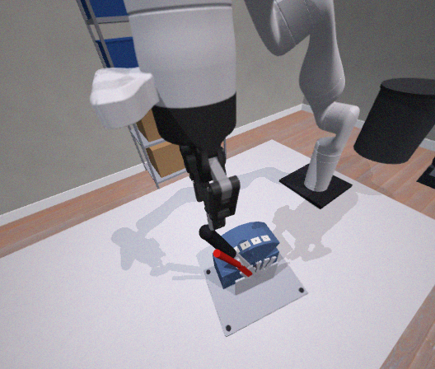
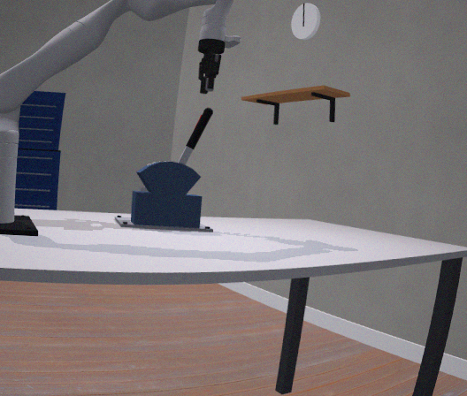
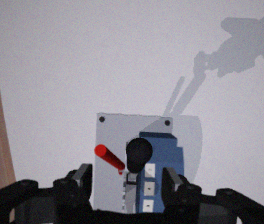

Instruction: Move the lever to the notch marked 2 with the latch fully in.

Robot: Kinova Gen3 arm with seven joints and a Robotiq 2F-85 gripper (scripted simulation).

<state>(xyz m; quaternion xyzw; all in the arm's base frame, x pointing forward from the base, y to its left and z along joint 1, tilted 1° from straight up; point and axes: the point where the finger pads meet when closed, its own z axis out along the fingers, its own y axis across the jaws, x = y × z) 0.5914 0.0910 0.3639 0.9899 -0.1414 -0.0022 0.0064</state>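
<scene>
My gripper is now 20 cm above the red bar, 4 cm past it and 2 cm to the right of it.
</scene>
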